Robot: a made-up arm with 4 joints. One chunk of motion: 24 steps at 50 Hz.
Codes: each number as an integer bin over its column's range. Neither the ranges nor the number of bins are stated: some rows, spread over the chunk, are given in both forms.
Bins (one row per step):
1: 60 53 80 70
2: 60 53 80 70
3: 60 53 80 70
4: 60 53 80 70
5: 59 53 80 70
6: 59 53 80 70
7: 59 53 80 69
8: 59 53 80 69
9: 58 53 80 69
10: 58 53 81 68
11: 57 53 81 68
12: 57 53 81 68
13: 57 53 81 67
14: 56 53 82 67
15: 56 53 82 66
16: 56 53 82 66
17: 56 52 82 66
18: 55 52 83 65
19: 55 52 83 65
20: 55 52 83 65
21: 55 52 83 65
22: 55 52 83 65
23: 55 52 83 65
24: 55 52 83 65
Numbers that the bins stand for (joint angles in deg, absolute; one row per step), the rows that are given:
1: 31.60 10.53 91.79 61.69
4: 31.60 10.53 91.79 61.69
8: 28.59 10.53 91.79 58.69
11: 22.57 10.53 94.80 55.68
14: 19.56 10.53 97.81 52.67
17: 19.56 7.52 97.81 49.66
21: 16.55 7.52 100.82 46.65
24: 16.55 7.52 100.82 46.65
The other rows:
2: 31.60 10.53 91.79 61.69
3: 31.60 10.53 91.79 61.69
5: 28.59 10.53 91.79 61.69
6: 28.59 10.53 91.79 61.69
7: 28.59 10.53 91.79 58.69
9: 25.58 10.53 91.79 58.69
10: 25.58 10.53 94.80 55.68
12: 22.57 10.53 94.80 55.68
13: 22.57 10.53 94.80 52.67
15: 19.56 10.53 97.81 49.66
16: 19.56 10.53 97.81 49.66
18: 16.55 7.52 100.82 46.65
19: 16.55 7.52 100.82 46.65
20: 16.55 7.52 100.82 46.65
22: 16.55 7.52 100.82 46.65
23: 16.55 7.52 100.82 46.65

